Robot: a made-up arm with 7 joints.
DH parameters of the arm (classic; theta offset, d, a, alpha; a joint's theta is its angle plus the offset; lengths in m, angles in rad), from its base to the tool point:
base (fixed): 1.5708 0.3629 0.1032 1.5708
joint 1: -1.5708 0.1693 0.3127 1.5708
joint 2: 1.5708 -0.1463 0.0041 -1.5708
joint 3: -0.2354 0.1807 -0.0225 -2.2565
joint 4: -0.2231 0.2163 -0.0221 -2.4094
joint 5: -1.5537 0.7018 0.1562 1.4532
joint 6: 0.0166 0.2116 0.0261 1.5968
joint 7: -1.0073 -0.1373 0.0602 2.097
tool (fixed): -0.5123 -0.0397 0 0
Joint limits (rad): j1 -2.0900..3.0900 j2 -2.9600..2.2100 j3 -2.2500..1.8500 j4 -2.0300..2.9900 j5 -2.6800..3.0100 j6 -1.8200..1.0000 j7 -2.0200..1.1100
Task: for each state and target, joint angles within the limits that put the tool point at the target. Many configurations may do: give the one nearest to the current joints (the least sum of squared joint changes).
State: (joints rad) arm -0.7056 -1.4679 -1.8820 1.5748 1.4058 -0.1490 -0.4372
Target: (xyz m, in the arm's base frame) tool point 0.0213 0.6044 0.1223
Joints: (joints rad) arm -0.9787 -1.5187 -1.4175 0.9925 1.6375 -0.3785 -0.4291
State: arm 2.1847 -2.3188 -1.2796 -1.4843 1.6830 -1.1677 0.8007
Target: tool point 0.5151 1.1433 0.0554
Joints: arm 1.4510 -2.3693 -1.1985 -1.9236 1.6630 -0.7963 0.9358
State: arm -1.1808 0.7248 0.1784 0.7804 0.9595 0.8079 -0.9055
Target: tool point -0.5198 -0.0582 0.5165
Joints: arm -1.4570 0.0499 0.1757 1.4115 0.7935 0.8314 -0.8758
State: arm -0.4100 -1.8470 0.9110 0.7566 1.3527 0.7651 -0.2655
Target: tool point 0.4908 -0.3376 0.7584
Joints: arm -0.9264 -2.0763 0.8852 1.5088 1.1445 0.7814 -0.1407
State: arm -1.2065 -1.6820 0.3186 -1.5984 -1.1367 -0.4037 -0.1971
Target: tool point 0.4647 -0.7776 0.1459
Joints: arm -1.0126 -1.5324 0.2698 -1.5904 -1.2103 -0.4594 -0.2037
